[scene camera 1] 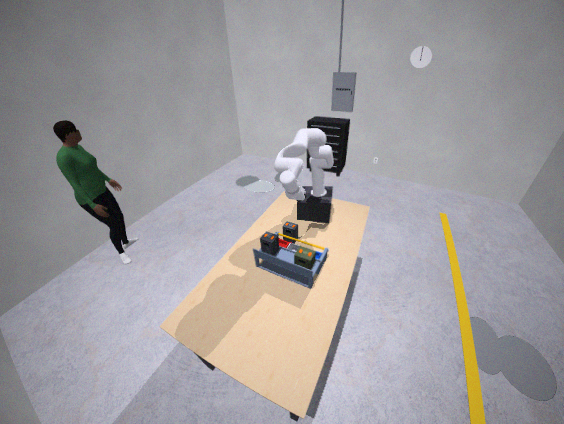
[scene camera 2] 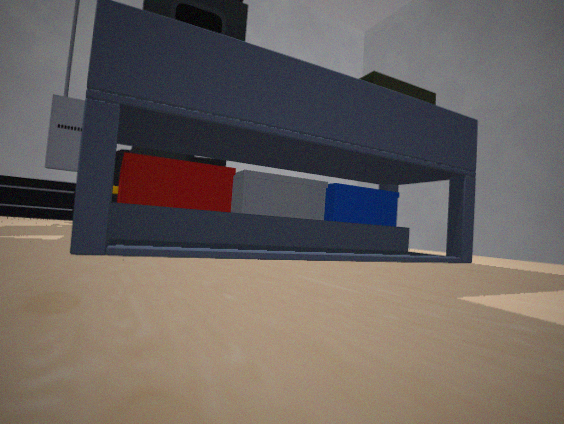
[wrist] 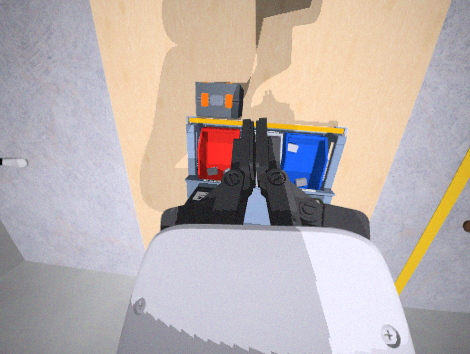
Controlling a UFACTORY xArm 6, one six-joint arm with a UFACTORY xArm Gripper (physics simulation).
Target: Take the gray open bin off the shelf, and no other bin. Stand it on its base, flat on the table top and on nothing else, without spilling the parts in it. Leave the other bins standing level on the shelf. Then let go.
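Places are measured from the arm's base along level axes (x right, y ahead, z up), in metres.
Pixels of known places: gripper, fingertip midpoint: (scene camera 1: 299, 199) (wrist: 256, 133); arm's base, link origin: (scene camera 1: 318, 192).
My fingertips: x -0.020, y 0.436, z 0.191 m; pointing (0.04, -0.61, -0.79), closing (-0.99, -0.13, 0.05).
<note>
Ahead of a thing's pixels: the offset from my fingertips to its middle. Level surfaces: height alone.
The gray open bin @[dx -0.022, dy +0.126, dz -0.328 m] (scene camera 1: 294, 248) (scene camera 2: 280, 195) (wrist: 276, 145) stands on the lower level of the blue-gray shelf (scene camera 1: 285, 267) (scene camera 2: 280, 95) (wrist: 336, 161), between the red bin @[dx +0.090, dy +0.125, dz -0.328 m] (scene camera 1: 283, 243) (scene camera 2: 175, 182) (wrist: 212, 150) and the blue bin @[dx -0.134, dy +0.129, dz -0.328 m] (scene camera 1: 318, 256) (scene camera 2: 361, 205) (wrist: 306, 160). All three look level. In the wrist view, the fingers cover most of the gray bin, and its parts cannot be made out. My gripper (wrist: 256, 133) is shut and empty, above the shelf in that view, with its tips near the yellow rail. The shelf stands on the table @[dz -0.372 m] (scene camera 1: 270, 330) (scene camera 2: 250, 340) (wrist: 380, 75).
A dark case @[dx +0.097, dy +0.219, dz -0.210 m] (scene camera 1: 269, 243) (scene camera 2: 235, 22) and a green case @[dx -0.133, dy +0.227, dz -0.222 m] (scene camera 1: 304, 258) (scene camera 2: 400, 88) stand on the shelf's upper level. Another dark case @[dx +0.079, dy -0.028, dz -0.306 m] (scene camera 1: 290, 231) (wrist: 218, 107) stands on the table beside the yellow rail @[dx -0.024, dy +0.021, dz -0.312 m] (wrist: 300, 127). A person (scene camera 1: 82, 170) stands left of the table.
</note>
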